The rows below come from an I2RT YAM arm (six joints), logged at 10 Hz.
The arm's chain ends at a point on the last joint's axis. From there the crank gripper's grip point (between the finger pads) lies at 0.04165 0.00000 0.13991 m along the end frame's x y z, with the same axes.
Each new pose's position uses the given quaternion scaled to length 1; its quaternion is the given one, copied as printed.
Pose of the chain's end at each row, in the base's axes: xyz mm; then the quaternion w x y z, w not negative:
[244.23 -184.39 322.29 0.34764 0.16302 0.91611 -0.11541]
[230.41 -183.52 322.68 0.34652 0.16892 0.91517 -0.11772]
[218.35 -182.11 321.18 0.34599 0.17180 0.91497 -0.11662]
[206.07 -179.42 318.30 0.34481 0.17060 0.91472 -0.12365]
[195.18 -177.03 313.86 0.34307 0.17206 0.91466 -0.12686]
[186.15 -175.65 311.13 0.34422 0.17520 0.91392 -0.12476]
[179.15 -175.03 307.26 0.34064 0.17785 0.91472 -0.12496]
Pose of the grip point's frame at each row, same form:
[298.71 -220.73 191.83 0.34764 0.16302 0.91611 -0.11541]
[284.31 -220.57 192.17 0.34652 0.16892 0.91517 -0.11772]
[272.11 -218.87 190.53 0.34599 0.17180 0.91497 -0.11662]
[259.10 -218.08 187.91 0.34481 0.17060 0.91472 -0.12365]
[247.50 -216.53 183.43 0.34307 0.17206 0.91466 -0.12686]
[238.84 -214.67 180.70 0.34422 0.17520 0.91392 -0.12476]
[230.77 -213.96 176.38 0.34064 0.17785 0.91472 -0.12496]

